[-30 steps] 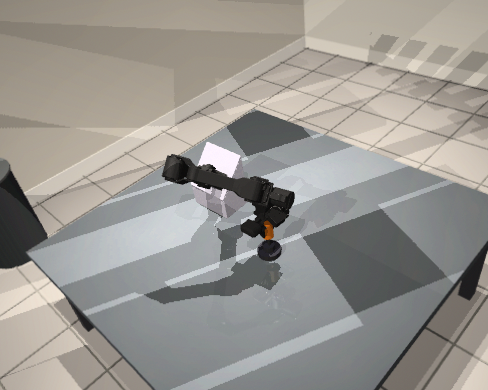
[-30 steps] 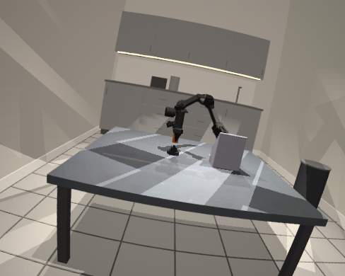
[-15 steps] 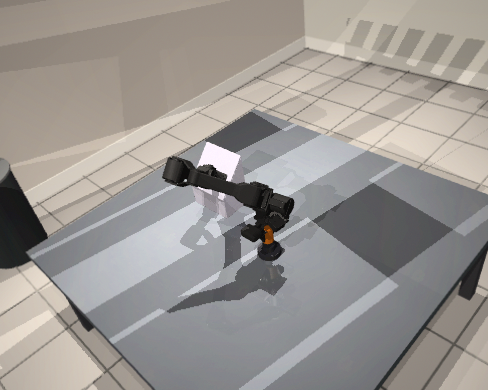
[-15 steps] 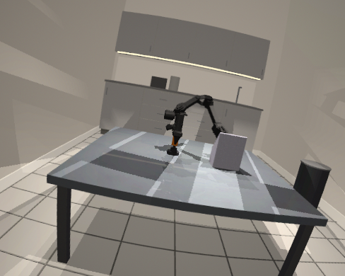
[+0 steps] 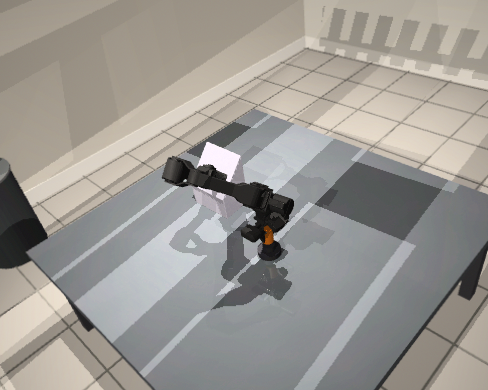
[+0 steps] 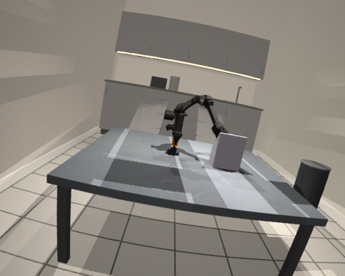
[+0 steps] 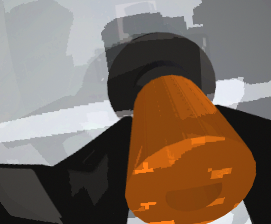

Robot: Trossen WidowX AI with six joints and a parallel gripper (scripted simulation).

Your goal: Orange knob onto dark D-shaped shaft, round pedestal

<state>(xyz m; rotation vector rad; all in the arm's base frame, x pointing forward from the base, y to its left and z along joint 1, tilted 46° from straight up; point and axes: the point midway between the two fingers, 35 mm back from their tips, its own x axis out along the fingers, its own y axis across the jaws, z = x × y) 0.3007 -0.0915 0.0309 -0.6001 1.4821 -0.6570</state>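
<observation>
The orange knob is 2 cm above my gripper tip. The rest, counted from my gripper tip: round dark pedestal (4 cm below).
</observation>
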